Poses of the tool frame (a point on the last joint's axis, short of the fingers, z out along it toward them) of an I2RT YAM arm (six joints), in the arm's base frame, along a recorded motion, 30 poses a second.
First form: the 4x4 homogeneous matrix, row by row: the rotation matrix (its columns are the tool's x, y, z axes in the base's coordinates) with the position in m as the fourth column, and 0 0 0 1 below. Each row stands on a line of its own.
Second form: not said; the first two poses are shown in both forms.
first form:
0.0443, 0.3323, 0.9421, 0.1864
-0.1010, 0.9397, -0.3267, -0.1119
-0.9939, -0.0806, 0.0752, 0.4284
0, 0, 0, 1
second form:
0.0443, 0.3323, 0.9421, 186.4
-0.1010, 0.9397, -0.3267, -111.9
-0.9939, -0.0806, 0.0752, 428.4
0, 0, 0, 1

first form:
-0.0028, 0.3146, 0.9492, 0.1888
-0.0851, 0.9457, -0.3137, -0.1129
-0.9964, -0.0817, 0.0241, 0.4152
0, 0, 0, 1
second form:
-0.0028, 0.3146, 0.9492, 188.8
-0.0851, 0.9457, -0.3137, -112.9
-0.9964, -0.0817, 0.0241, 415.2
0, 0, 0, 1

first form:
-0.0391, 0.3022, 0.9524, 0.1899
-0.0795, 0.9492, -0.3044, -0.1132
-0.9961, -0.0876, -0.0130, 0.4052
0, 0, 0, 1
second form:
-0.0391, 0.3022, 0.9524, 189.9
-0.0795, 0.9492, -0.3044, -113.2
-0.9961, -0.0876, -0.0130, 405.2
0, 0, 0, 1

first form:
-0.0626, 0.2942, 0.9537, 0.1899
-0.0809, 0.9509, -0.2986, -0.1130
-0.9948, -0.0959, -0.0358, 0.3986
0, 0, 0, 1
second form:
-0.0626, 0.2942, 0.9537, 189.9
-0.0809, 0.9509, -0.2986, -113.0
-0.9948, -0.0959, -0.0358, 398.6
0, 0, 0, 1

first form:
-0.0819, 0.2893, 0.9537, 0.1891
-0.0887, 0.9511, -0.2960, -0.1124
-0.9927, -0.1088, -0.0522, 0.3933
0, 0, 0, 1
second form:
-0.0819, 0.2893, 0.9537, 189.1
-0.0887, 0.9511, -0.2960, -112.4
-0.9927, -0.1088, -0.0522, 393.3
0, 0, 0, 1

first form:
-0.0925, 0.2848, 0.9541, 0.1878
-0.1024, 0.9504, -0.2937, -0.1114
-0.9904, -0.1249, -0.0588, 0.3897
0, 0, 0, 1
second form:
-0.0925, 0.2848, 0.9541, 187.8
-0.1024, 0.9504, -0.2937, -111.4
-0.9904, -0.1249, -0.0588, 389.7
0, 0, 0, 1

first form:
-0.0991, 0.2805, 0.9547, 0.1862
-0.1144, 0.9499, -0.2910, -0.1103
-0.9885, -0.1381, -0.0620, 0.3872
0, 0, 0, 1
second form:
-0.0991, 0.2805, 0.9547, 186.2
-0.1144, 0.9499, -0.2910, -110.3
-0.9885, -0.1381, -0.0620, 387.2
0, 0, 0, 1

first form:
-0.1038, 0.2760, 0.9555, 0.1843
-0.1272, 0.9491, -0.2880, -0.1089
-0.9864, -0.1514, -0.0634, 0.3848
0, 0, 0, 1
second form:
-0.1038, 0.2760, 0.9555, 184.3
-0.1272, 0.9491, -0.2880, -108.9
-0.9864, -0.1514, -0.0634, 384.8
0, 0, 0, 1

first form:
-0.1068, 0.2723, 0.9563, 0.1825
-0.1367, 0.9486, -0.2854, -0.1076
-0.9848, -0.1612, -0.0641, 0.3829
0, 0, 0, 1
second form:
-0.1068, 0.2723, 0.9563, 182.5
-0.1367, 0.9486, -0.2854, -107.6
-0.9848, -0.1612, -0.0641, 382.9
0, 0, 0, 1

